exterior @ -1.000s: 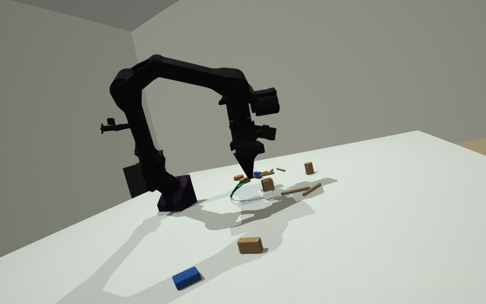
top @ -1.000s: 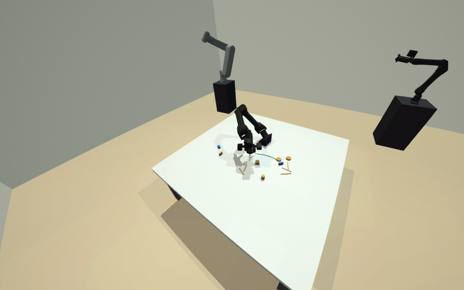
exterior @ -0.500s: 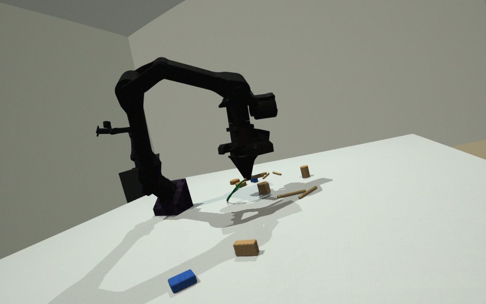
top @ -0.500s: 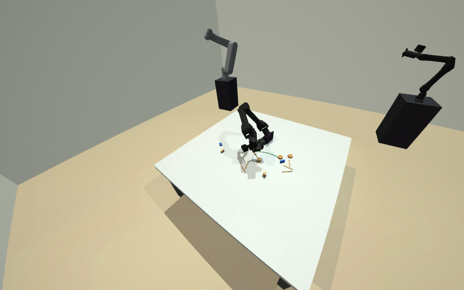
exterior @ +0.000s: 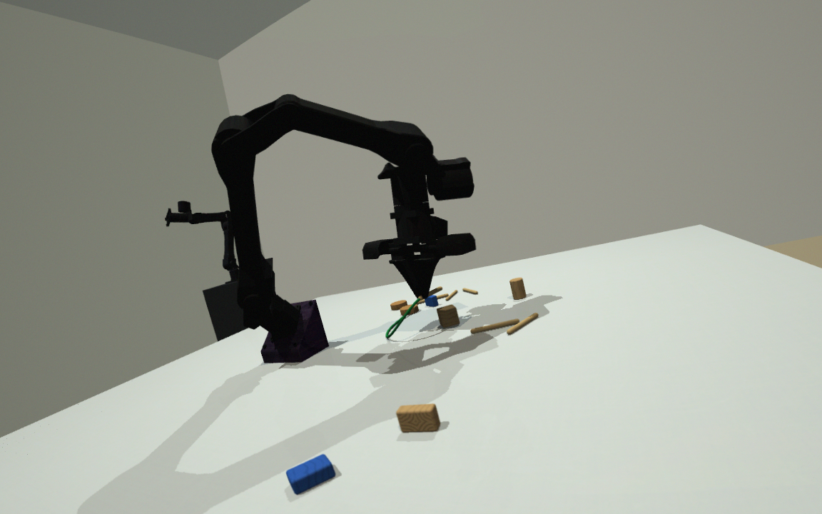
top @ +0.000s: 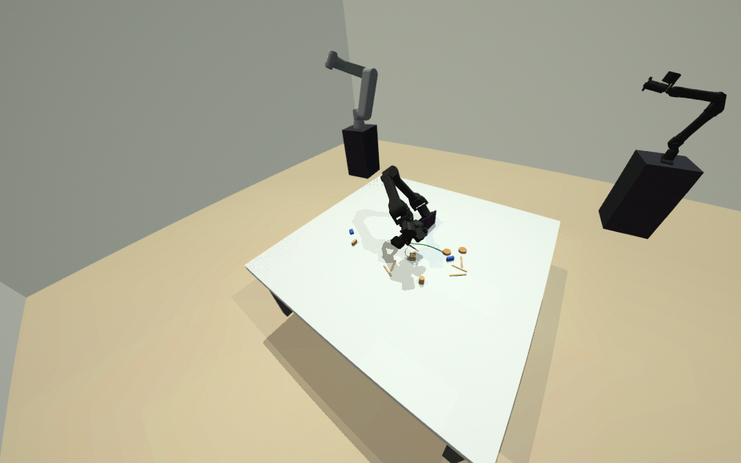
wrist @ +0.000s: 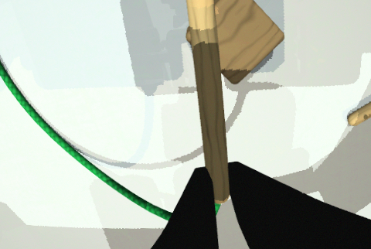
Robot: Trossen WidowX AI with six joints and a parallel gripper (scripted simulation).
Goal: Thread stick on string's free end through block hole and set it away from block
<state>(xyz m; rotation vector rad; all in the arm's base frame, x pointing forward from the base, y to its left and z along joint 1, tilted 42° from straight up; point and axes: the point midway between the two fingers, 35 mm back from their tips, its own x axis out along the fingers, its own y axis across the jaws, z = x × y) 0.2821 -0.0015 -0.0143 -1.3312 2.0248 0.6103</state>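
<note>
The thin wooden stick is 10 mm to the left of my gripper tip. The rest, counted from my gripper tip: wooden cylinder: 140 mm to the left, 140 mm ahead, 40 mm below; small wooden cube: 50 mm below, 40 mm to the left, 20 mm ahead.
</note>
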